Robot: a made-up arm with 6 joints.
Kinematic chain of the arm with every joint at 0, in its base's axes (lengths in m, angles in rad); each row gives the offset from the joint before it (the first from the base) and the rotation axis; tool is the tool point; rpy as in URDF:
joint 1: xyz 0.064 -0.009 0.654 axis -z
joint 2: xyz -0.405 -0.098 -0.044 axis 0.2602 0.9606 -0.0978
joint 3: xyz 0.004 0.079 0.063 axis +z
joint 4: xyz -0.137 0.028 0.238 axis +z
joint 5: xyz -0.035 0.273 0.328 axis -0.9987 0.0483 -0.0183
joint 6: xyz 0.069 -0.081 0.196 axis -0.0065 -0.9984 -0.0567
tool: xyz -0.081 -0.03 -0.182 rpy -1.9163 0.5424 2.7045
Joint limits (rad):
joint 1: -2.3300..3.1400
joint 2: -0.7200..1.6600
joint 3: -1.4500..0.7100
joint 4: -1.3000..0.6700
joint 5: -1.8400..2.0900
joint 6: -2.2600..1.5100
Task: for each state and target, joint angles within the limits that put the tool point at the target. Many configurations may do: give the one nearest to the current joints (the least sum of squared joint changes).
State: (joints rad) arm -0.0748 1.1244 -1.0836 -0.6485 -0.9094 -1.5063
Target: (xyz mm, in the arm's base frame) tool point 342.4 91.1 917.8
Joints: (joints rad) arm -0.1872 1.2050 -1.1471 -0.6687 -0.9091 -1.4602
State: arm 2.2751 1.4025 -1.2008 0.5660 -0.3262 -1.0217
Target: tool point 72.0 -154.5 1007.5
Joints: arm 2.0336 1.1845 -1.1597 0.6668 -1.2191 -0.9753
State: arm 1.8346 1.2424 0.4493 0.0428 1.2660 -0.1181
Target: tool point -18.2 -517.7 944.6
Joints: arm 1.6522 1.6600 0.1260 0.0042 1.1565 -0.9812
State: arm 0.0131 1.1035 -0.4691 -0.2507 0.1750 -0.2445
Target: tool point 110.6 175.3 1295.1
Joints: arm -0.0469 0.6641 -0.6222 -0.1377 0.4463 -0.5869
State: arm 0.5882 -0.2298 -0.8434 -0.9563 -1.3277 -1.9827
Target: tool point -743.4 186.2 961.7
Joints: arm -0.0114 -0.4774 -0.6574 -0.8676 -1.4958 -2.1218
